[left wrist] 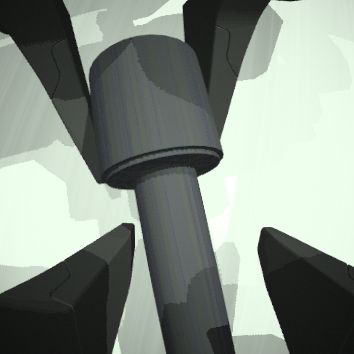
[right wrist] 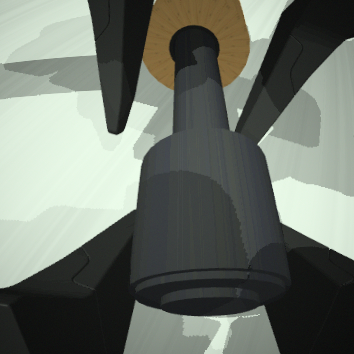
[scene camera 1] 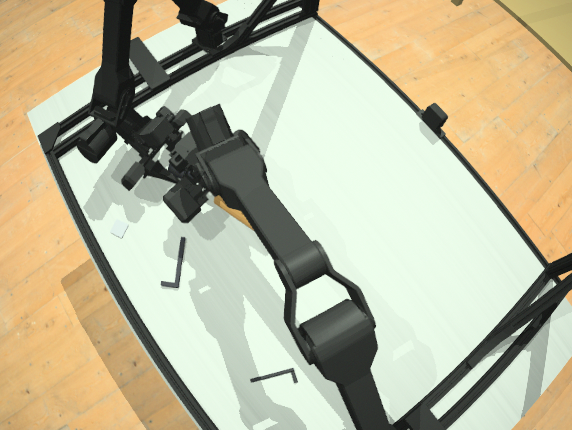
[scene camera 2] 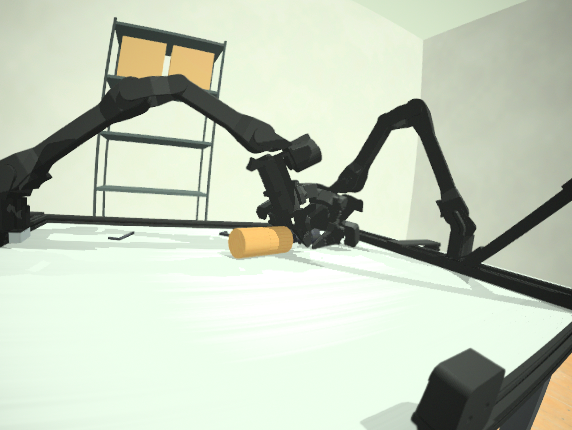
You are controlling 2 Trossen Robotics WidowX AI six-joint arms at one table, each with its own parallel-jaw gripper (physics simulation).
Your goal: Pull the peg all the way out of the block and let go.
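Frame: origin at the left arm's base, x back, y right, z up, level; centimetres.
Where they show: left gripper, fingertip midpoint: (left wrist: 197, 237) (right wrist: 172, 148) (scene camera 2: 301, 244); right gripper, fingertip midpoint: (left wrist: 154, 171) (right wrist: 196, 222) (scene camera 1: 187, 176) (scene camera 2: 305, 245); left arm's base, origin of the base link: (scene camera 2: 8, 229); right arm's base, origin of the base link: (scene camera 1: 209, 40) (scene camera 2: 457, 258).
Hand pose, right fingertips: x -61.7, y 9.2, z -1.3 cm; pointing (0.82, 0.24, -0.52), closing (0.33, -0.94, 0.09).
Note:
Each offset is from my right fingertips to the centre of the thing. "spot": to the spot under its first point.
The block is an orange wooden cylinder {dx +13.9, dy +4.4, dz +2.2 cm} (scene camera 1: 232, 212) (scene camera 2: 260, 242) (right wrist: 234, 50) lying on the table. The dark grey peg {dx +2.7, dy +1.1, dz +2.2 cm} (left wrist: 160, 110) (right wrist: 207, 215) has a thick head and a thinner shaft; in the right wrist view the shaft's far end is at the hole in the block's end face. My right gripper (right wrist: 196, 222) is shut on the peg's head. My left gripper (left wrist: 197, 237) is open, its fingertips on either side of the shaft, apart from it. In the scene views the arms hide most of the peg and the grippers crowd close together.
Two black L-shaped keys {dx +11.8, dy -12.4, dz -0.2 cm} (scene camera 1: 179, 262) {dx +39.8, dy -12.6, dz -0.3 cm} (scene camera 1: 274, 375) and a small pale square {spot: dx -0.4, dy -17.2, dz -0.3 cm} (scene camera 1: 119, 229) lie on the white table. A black frame rail (scene camera 1: 370, 65) edges the table, with a small black box {spot: dx +23.5, dy +47.5, dz +3.5 cm} (scene camera 1: 434, 118) (scene camera 2: 462, 387) on it. A shelf rack (scene camera 2: 155, 140) stands behind.

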